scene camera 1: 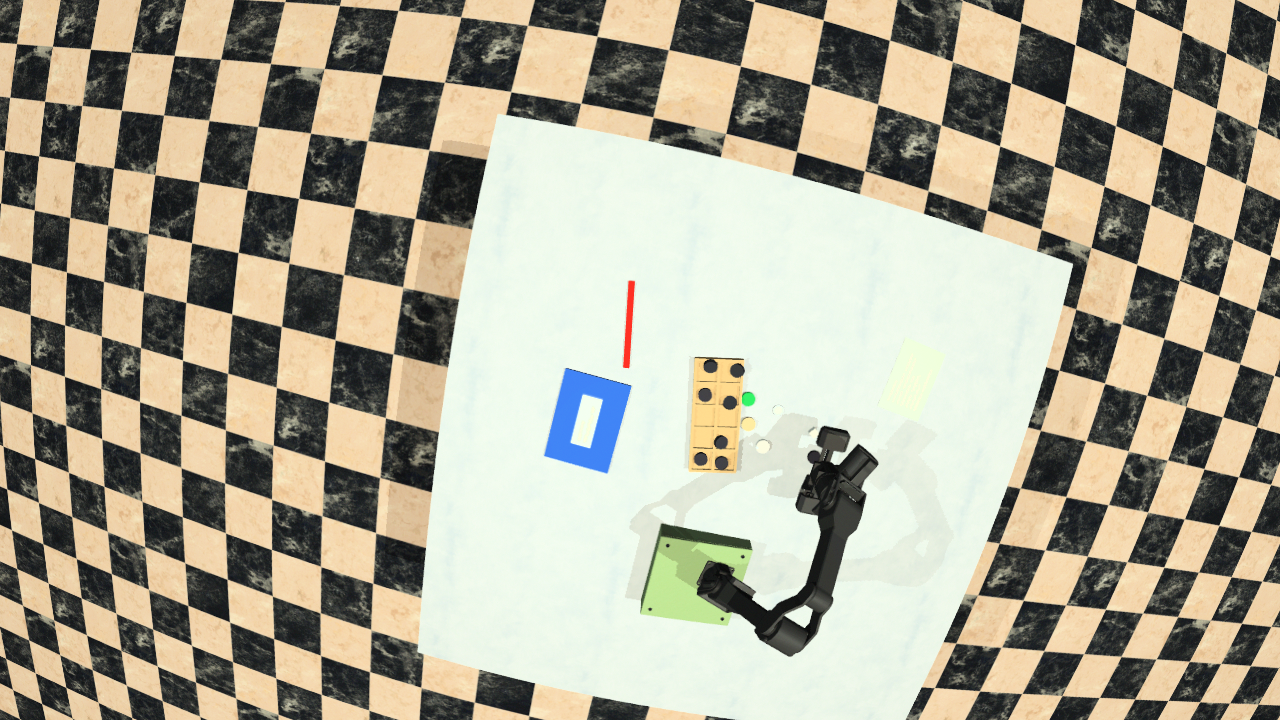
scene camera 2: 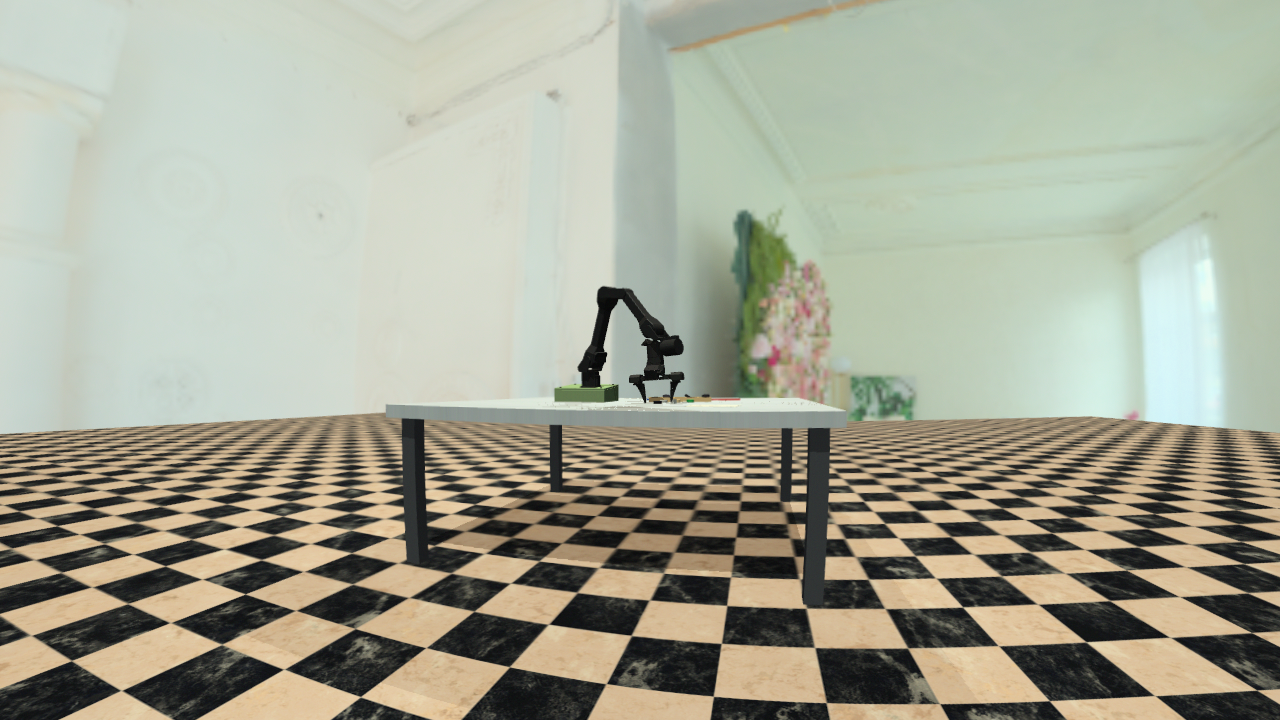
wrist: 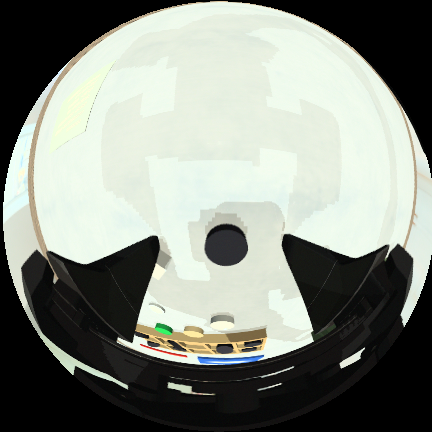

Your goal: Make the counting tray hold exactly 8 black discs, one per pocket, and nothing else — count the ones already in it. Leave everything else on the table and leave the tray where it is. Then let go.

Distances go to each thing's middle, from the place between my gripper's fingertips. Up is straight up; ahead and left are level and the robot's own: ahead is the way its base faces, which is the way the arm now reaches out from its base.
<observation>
My hand is 240 mm to the right of the tan counting tray (scene camera 1: 710, 419).
</observation>
